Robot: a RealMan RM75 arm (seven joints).
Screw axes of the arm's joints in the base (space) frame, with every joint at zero. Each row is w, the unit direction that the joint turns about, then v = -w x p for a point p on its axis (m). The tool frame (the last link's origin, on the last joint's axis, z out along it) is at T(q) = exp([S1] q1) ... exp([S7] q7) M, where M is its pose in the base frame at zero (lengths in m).
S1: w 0 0 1 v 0 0 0
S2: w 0 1 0 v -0.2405 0 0
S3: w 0 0 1 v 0 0 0
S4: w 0 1 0 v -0.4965 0 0
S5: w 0 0 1 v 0 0 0
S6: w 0 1 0 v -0.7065 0 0
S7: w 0 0 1 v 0 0 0
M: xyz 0 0 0.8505 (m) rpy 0 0 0 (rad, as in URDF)
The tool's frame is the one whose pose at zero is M.
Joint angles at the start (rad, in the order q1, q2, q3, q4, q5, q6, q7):
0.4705, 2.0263, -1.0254, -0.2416, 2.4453, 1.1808, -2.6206
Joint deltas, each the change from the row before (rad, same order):
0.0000, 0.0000, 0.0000, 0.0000, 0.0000, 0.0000, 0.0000
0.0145, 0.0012, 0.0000, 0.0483, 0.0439, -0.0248, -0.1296
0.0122, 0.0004, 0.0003, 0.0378, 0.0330, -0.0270, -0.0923
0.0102, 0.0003, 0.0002, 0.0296, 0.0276, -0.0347, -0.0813
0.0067, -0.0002, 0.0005, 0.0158, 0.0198, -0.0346, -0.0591
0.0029, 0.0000, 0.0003, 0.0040, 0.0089, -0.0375, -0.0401
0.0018, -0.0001, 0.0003, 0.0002, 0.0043, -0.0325, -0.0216
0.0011, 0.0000, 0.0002, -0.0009, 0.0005, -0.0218, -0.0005
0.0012, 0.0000, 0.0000, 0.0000, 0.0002, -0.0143, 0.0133
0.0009, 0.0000, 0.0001, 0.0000, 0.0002, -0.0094, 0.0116
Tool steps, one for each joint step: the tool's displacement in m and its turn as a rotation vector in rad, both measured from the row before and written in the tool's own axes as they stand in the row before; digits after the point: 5 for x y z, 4 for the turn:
0.00000, 0.00000, 0.00000, 0.0000, 0.0000, 0.0000
0.00857, -0.00140, -0.00152, 0.0432, 0.0331, -0.0860
0.00774, -0.00074, -0.00109, 0.0316, 0.0375, -0.0598
0.00783, -0.00072, -0.00077, 0.0262, 0.0443, -0.0553
0.00598, -0.00126, -0.00001, 0.0192, 0.0388, -0.0432
0.00518, -0.00122, 0.00037, 0.0111, 0.0370, -0.0341
0.00404, -0.00098, 0.00056, 0.0066, 0.0305, -0.0195
0.00253, -0.00042, 0.00050, 0.0024, 0.0199, -0.0007
0.00163, -0.00012, 0.00042, 0.0011, 0.0131, 0.0132
0.00103, -0.00010, 0.00031, 0.0009, 0.0085, 0.0116

